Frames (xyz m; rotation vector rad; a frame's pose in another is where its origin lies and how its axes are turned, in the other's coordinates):
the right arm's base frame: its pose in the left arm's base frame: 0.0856 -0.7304 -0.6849 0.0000 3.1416 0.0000
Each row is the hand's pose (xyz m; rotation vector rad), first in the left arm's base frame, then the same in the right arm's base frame.
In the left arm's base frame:
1: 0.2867 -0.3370 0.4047 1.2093 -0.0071 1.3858
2: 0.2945 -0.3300 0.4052 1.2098 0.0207 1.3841
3: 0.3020 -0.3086 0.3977 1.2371 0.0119 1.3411
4: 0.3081 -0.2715 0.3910 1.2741 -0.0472 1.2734
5: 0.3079 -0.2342 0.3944 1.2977 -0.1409 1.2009
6: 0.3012 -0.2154 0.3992 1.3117 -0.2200 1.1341
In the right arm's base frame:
1: -0.2011 0.3934 -1.0896 1.8790 1.9004 -1.6397
2: -0.2089 0.4004 -1.0901 -1.8700 -1.8944 1.6345
3: -0.2164 0.4218 -1.0826 -1.8203 -1.9162 1.6792
4: -0.2225 0.4589 -1.0759 1.7180 1.9253 -1.7189
5: -0.2223 0.4962 -1.0793 1.5870 1.9108 -1.7149
6: -0.2156 0.5150 -1.0841 1.4739 1.9011 -1.7046

